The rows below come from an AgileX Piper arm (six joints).
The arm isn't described. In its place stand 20 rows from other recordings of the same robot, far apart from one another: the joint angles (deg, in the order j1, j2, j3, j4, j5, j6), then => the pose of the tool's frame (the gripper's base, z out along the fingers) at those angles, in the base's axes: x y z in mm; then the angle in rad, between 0 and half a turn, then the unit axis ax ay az.
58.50 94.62 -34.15 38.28 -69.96 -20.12 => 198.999 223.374 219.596 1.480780 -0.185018 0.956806 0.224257
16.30 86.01 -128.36 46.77 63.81 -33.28 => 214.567 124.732 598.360 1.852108 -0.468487 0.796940 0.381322
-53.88 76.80 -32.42 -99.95 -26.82 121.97 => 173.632 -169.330 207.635 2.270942 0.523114 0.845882 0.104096
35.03 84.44 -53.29 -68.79 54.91 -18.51 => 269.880 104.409 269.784 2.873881 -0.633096 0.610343 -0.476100
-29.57 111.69 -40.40 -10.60 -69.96 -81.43 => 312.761 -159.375 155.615 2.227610 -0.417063 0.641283 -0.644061
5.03 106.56 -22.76 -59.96 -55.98 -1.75 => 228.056 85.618 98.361 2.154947 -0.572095 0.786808 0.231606
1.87 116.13 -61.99 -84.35 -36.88 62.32 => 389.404 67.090 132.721 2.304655 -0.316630 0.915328 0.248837
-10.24 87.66 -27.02 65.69 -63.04 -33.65 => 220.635 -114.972 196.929 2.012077 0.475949 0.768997 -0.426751
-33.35 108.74 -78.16 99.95 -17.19 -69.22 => 352.448 -263.667 247.840 2.089351 0.598595 0.785447 -0.157345
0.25 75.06 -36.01 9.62 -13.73 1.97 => 269.744 -2.432 251.755 1.932091 0.110002 0.992668 0.050106
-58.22 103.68 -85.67 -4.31 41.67 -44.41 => 210.071 -347.708 279.126 2.811663 0.096748 0.960650 -0.260366
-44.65 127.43 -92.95 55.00 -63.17 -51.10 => 301.903 -391.738 239.838 2.055784 0.510792 0.518417 -0.685810
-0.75 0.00 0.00 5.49 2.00 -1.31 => 56.354 -0.434 210.127 1.519384 0.041200 0.998601 0.033160
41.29 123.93 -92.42 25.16 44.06 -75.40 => 325.485 321.651 163.047 2.720580 -0.768287 0.628299 0.122378
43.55 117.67 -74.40 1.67 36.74 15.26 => 288.352 276.303 129.226 2.923954 -0.233520 0.969584 0.073311
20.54 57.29 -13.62 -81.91 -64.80 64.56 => 90.211 120.854 226.794 2.274367 -0.500057 0.676990 0.540026
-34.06 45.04 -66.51 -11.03 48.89 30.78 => 97.041 -81.437 447.969 1.975438 0.518906 0.844402 -0.133121
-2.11 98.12 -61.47 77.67 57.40 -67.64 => 338.775 62.464 244.576 2.513457 -0.148390 0.878445 0.454220
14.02 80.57 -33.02 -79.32 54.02 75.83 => 232.491 -16.533 208.321 2.495011 0.050782 0.914300 -0.401841
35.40 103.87 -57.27 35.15 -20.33 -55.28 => 327.022 210.072 200.530 1.994410 -0.421257 0.906604 -0.024720
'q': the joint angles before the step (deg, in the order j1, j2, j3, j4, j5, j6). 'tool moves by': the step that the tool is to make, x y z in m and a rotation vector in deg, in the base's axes. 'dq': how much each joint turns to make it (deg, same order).
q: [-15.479 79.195 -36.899 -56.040 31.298 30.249]
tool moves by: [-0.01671 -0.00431 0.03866 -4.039 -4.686 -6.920]
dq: [0.000 -7.077 -2.216 0.099 8.072 1.726]
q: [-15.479 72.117 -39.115 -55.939 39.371 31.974]
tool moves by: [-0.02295 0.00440 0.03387 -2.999 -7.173 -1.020]
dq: [0.000 -8.877 -0.090 -0.135 1.798 -0.463]
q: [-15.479 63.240 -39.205 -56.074 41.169 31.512]
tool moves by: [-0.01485 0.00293 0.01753 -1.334 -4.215 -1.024]
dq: [-0.002 -4.893 -0.219 0.138 1.238 -0.002]
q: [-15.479 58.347 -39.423 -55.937 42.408 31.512]
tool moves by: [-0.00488 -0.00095 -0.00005 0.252 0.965 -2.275]
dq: [-0.001 -0.391 0.001 0.422 2.610 0.144]
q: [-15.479 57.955 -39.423 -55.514 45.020 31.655]
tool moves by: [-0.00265 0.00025 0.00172 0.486 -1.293 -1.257]
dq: [0.001 -0.624 -0.001 0.097 0.577 1.398]
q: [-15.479 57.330 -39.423 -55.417 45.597 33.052]
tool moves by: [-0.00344 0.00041 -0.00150 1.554 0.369 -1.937]
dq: [0.002 -0.234 0.001 1.700 1.869 0.137]
